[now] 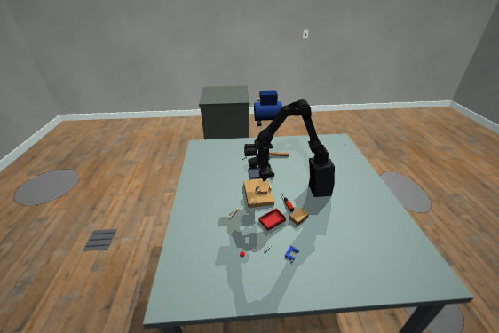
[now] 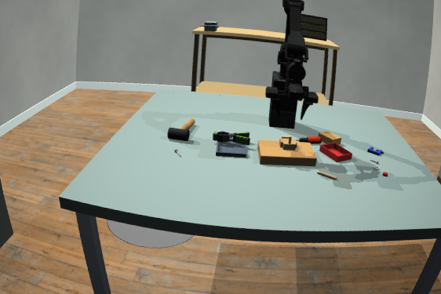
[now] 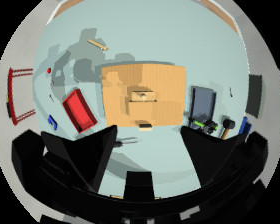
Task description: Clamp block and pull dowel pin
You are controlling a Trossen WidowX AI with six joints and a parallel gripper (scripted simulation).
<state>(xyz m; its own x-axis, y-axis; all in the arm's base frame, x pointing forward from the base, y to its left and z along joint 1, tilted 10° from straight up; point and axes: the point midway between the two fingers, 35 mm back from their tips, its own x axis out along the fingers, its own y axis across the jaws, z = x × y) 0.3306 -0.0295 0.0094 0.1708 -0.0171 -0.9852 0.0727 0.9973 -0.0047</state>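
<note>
Right now the dowel pin is 120 mm below my hand and 30 mm ahead of it. The rest, counted from my hand: red tray (210 mm to the left, 160 mm below, 10 mm behind); then wooden board (160 mm below, 30 mm ahead); then dark tray (200 mm to the right, 160 mm below, 30 mm behind).
</note>
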